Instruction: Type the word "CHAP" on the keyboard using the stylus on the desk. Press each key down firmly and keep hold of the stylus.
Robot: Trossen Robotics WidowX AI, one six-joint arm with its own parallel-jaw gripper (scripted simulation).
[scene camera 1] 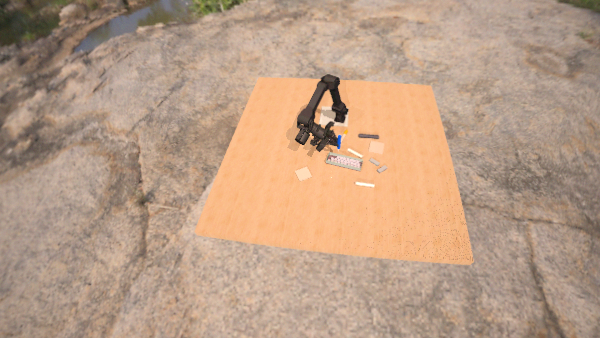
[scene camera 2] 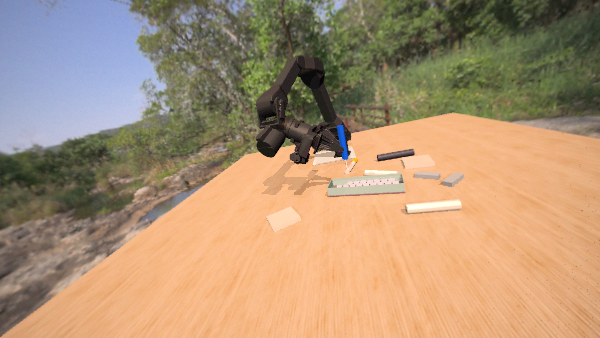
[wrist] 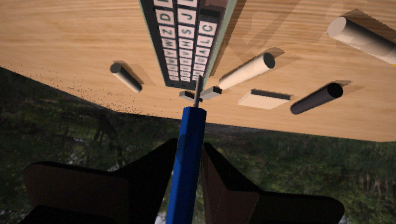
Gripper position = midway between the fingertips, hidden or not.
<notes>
I see my gripper (scene camera 2: 344, 149) and a black cylinder (wrist: 330, 92).
My gripper is seen too in the wrist view (wrist: 189, 146).
</notes>
